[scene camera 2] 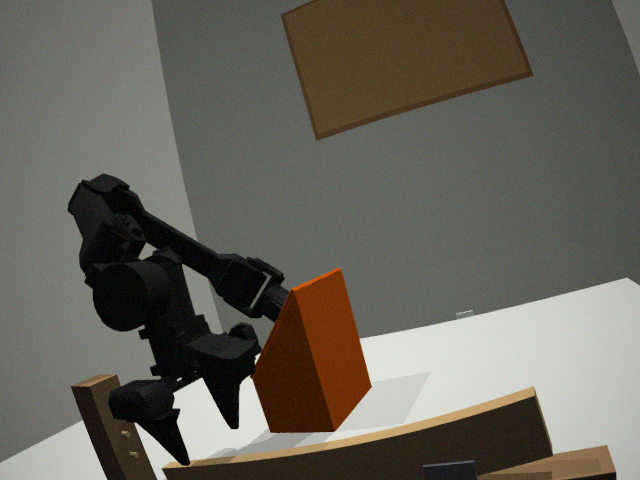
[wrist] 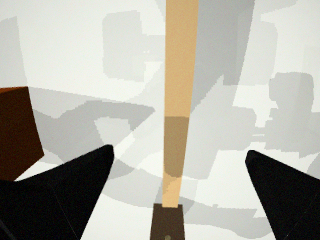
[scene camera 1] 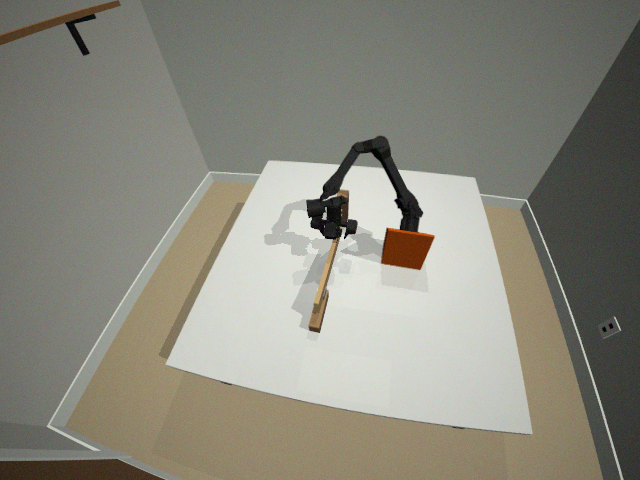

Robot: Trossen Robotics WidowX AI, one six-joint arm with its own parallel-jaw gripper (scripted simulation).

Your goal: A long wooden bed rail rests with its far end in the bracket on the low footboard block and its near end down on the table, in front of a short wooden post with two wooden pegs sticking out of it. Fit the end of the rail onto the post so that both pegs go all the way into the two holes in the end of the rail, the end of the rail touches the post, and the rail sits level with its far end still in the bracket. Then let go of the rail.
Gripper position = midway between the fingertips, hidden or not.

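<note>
With nothing in its grasp, my gripper [scene camera 2: 212, 446], [wrist: 181, 154], [scene camera 1: 334, 236] is open. I also see a wooden bed rail [scene camera 2: 510, 430].
</note>
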